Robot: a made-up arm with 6 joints.
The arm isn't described. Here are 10 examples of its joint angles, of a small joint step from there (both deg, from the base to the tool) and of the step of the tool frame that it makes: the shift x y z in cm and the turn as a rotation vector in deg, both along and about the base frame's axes.
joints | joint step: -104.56 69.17 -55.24 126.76 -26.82 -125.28 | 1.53 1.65 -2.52 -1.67 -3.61 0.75
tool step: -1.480 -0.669 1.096 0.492 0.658 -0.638
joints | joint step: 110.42 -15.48 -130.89 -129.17 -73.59 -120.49 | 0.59 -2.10 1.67 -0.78 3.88 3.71
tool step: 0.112 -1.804 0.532 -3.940 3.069 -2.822
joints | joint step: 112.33 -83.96 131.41 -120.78 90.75 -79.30 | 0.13 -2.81 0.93 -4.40 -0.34 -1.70
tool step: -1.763 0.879 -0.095 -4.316 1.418 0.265
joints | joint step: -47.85 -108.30 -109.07 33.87 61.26 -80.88 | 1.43 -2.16 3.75 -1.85 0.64 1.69
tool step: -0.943 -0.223 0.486 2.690 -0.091 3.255
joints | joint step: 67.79 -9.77 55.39 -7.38 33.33 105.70 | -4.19 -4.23 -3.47 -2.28 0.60 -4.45
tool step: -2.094 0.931 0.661 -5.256 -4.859 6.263
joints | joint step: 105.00 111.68 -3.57 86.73 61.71 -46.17 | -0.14 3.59 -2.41 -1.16 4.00 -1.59
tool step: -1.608 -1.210 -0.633 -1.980 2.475 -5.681
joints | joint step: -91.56 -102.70 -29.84 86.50 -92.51 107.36 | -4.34 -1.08 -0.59 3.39 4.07 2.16
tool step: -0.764 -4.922 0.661 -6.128 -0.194 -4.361
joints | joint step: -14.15 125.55 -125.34 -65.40 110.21 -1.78 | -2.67 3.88 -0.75 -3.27 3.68 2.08
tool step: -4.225 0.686 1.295 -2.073 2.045 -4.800
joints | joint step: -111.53 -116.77 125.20 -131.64 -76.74 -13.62 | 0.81 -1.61 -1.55 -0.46 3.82 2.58
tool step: -0.265 1.003 0.078 -1.565 2.676 2.406
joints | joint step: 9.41 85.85 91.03 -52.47 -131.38 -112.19 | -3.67 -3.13 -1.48 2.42 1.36 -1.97
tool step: 2.245 1.528 3.632 -7.451 -1.765 1.073
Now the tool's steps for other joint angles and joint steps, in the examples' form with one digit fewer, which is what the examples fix.
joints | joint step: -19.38 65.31 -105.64 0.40 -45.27 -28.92 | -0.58 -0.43 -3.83 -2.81 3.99 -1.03
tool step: 1.48 1.10 1.49 -2.22 -2.63 4.75
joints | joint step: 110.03 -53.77 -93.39 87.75 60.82 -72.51 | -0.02 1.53 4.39 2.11 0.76 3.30
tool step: -0.21 -1.16 -0.21 -6.20 2.76 1.18
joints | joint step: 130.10 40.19 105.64 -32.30 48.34 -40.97 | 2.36 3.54 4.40 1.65 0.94 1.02
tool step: -1.96 1.40 -0.40 -2.63 2.32 3.25
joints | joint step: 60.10 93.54 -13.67 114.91 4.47 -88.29 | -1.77 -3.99 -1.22 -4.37 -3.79 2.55
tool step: 0.59 0.08 1.33 -3.59 -5.08 6.89
